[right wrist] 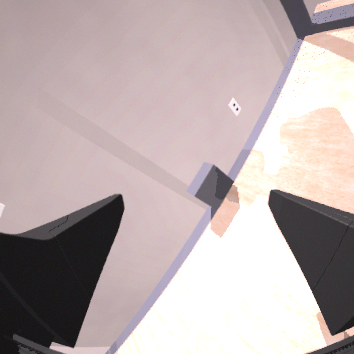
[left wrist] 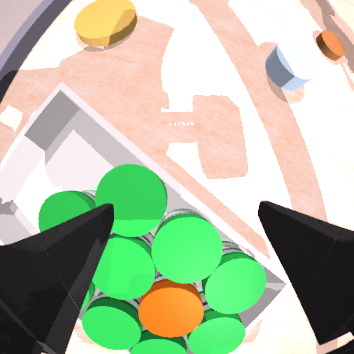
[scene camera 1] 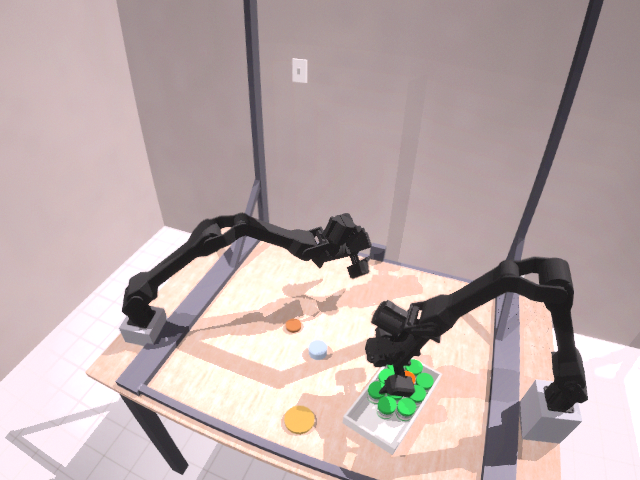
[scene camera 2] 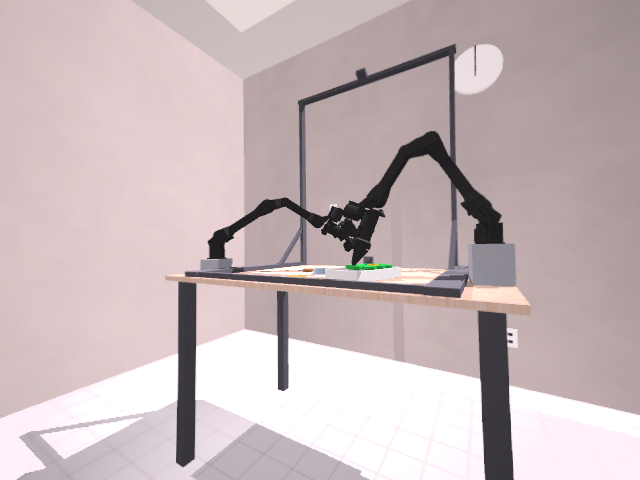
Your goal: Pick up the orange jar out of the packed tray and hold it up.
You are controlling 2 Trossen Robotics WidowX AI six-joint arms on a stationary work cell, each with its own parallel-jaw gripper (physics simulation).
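Pixels of known places: left gripper, between the fingertips: [left wrist: 187,209] [scene camera 1: 377,376] [scene camera 2: 352,264]; right gripper, between the fingertips: [right wrist: 196,199]; left arm's base, origin of its link: [scene camera 1: 558,399] [scene camera 2: 489,243]; right arm's base, origin of its link: [scene camera 1: 141,318] [scene camera 2: 216,258].
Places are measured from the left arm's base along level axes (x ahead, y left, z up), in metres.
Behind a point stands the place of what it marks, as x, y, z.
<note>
The orange jar [scene camera 1: 409,377] [left wrist: 171,309] @[0.359, -0.048, -0.071] stands in the pale grey tray [scene camera 1: 376,426] @[0.409, 0.075, -0.113] [left wrist: 47,125] @[0.456, 0.090, -0.096] [scene camera 2: 361,274] @[0.354, 0.120, -0.089], with green-lidded jars [scene camera 1: 386,405] [left wrist: 131,200] packed around it. In the left wrist view its orange lid is low in the picture, closer to the viewer than the line of the fingertips. My left gripper [scene camera 1: 397,388] [scene camera 2: 356,261] @[0.427, -0.038, -0.070] [left wrist: 187,209] @[0.427, -0.038, -0.070] is open and empty, pointing down just above the jars; it partly hides them in scene camera 1. My right gripper [scene camera 1: 358,269] [right wrist: 196,199] @[0.524, -0.445, 0.020] is open and empty, raised above the back part of the table.
A yellow-orange disc [scene camera 1: 299,419] @[0.590, 0.101, -0.105] [left wrist: 106,21] @[0.581, 0.090, -0.105], a light blue cylinder [scene camera 1: 317,349] @[0.594, -0.103, -0.092] [left wrist: 285,69] @[0.573, -0.098, -0.094] and a small dark-orange disc [scene camera 1: 293,324] @[0.683, -0.181, -0.105] [left wrist: 331,45] @[0.672, -0.176, -0.105] lie left of the tray in scene camera 1. Dark frame bars [scene camera 1: 255,103] @[0.903, -0.571, 0.387] [scene camera 2: 302,180] @[0.904, -0.573, 0.414] edge and rise above the table [scene camera 1: 242,330] @[0.821, -0.131, -0.117].
</note>
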